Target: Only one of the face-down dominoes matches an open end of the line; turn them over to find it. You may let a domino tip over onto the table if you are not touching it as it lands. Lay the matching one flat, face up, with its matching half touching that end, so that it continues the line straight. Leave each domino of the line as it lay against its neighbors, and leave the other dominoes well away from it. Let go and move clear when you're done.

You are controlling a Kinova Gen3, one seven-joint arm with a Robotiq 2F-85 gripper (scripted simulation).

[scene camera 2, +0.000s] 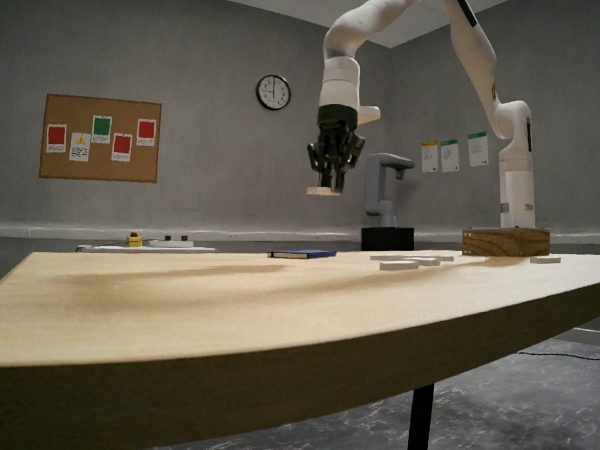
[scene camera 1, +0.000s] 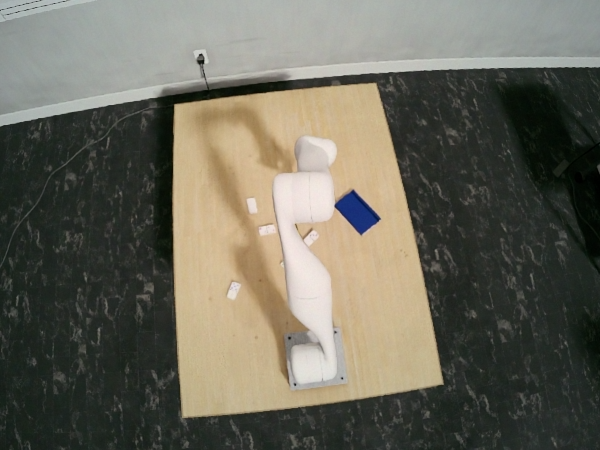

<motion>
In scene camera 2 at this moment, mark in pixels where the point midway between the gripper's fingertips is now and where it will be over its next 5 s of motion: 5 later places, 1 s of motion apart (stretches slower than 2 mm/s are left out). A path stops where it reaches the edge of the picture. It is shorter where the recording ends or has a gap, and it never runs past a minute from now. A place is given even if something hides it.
My gripper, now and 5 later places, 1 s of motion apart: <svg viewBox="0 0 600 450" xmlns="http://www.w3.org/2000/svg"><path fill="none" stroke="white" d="M329 193L382 204L388 204L385 199L382 199L382 226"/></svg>
</motion>
